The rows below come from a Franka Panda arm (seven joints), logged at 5 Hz.
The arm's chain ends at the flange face. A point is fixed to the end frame.
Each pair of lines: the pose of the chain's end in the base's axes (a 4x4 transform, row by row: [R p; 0 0 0 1], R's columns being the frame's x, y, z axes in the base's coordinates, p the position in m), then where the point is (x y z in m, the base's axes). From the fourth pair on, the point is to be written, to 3 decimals.
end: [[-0.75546 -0.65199 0.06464 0.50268], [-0.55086 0.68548 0.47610 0.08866], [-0.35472 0.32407 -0.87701 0.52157], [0 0 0 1]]
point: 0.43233 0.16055 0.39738
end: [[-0.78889 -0.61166 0.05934 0.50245], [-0.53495 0.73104 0.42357 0.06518], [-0.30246 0.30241 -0.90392 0.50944], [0 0 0 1]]
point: 0.43165 0.13321 0.38334
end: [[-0.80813 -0.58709 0.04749 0.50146], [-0.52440 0.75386 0.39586 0.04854], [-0.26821 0.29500 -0.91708 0.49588], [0 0 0 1]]
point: 0.42926 0.11459 0.36952
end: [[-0.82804 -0.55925 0.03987 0.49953], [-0.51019 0.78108 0.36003 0.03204], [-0.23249 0.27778 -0.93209 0.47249], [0 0 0 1]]
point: 0.427 0.095 0.345
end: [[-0.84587 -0.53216 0.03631 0.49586], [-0.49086 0.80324 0.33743 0.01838], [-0.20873 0.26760 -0.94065 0.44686], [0 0 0 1]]
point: 0.423 0.081 0.319
